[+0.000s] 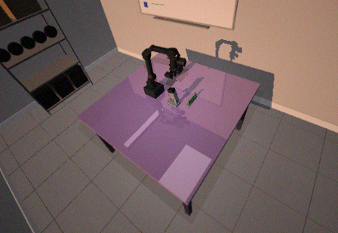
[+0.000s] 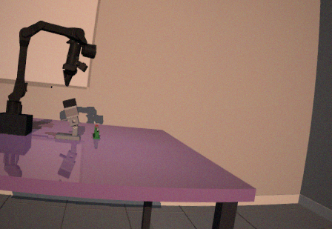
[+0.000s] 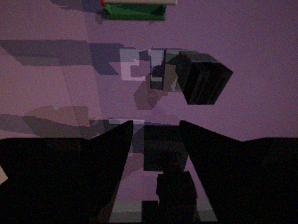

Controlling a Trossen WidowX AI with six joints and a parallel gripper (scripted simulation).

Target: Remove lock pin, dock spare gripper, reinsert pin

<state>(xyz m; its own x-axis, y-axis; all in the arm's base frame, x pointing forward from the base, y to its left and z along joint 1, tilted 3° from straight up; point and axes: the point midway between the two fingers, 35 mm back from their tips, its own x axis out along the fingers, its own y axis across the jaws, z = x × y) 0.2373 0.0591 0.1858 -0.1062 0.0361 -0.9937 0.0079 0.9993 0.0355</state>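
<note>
Right now the green rest is 210 mm below my gripper tip, 170 mm ahead of it and 30 mm to the left of it. From my gripper tip the other things lie so: spare gripper: 110 mm below, 80 mm to the right, 40 mm ahead; grey mount: 180 mm below, 80 mm to the right, 40 mm ahead.
</note>
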